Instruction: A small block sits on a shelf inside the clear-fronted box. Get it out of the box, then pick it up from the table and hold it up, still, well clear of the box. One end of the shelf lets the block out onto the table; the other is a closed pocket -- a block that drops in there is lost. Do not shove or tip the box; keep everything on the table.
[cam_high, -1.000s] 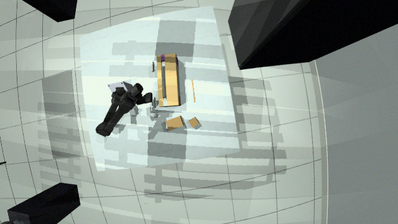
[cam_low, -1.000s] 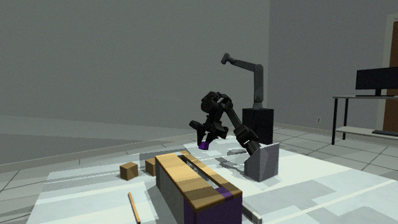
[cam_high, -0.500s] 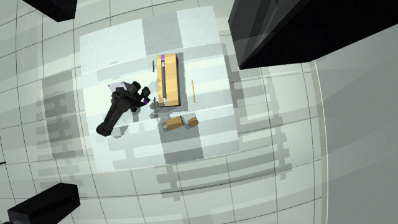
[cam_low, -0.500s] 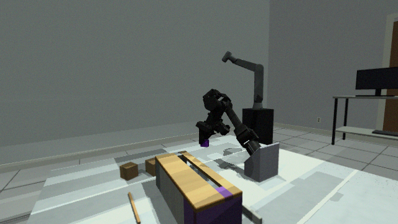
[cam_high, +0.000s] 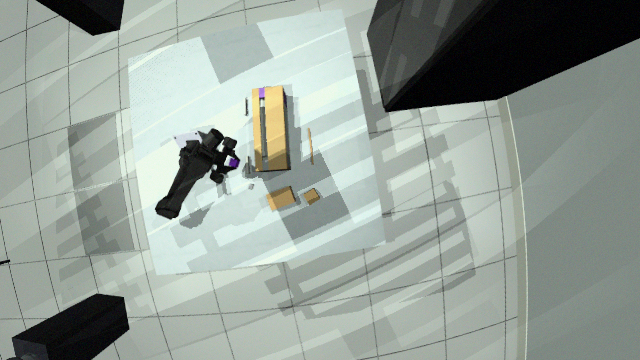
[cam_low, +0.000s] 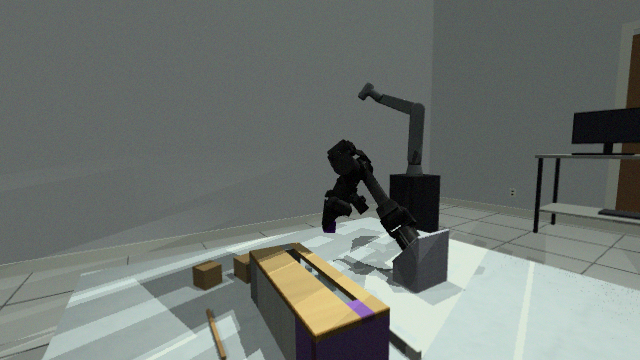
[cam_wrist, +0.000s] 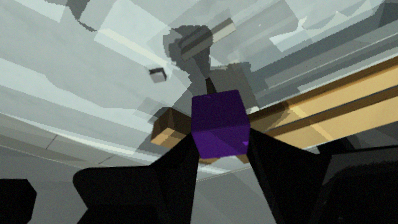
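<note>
My gripper tip is now 2 cm past the purple block and 1 cm to the right of it. Round my gripper tip: wooden-topped box (16 cm to the left, 11 cm below, 9 cm ahead); then grey piece (16 cm below, 10 cm to the right, 1 cm ahead); then thin wooden stick (31 cm ahead, 17 cm below, 9 cm to the left).
</note>
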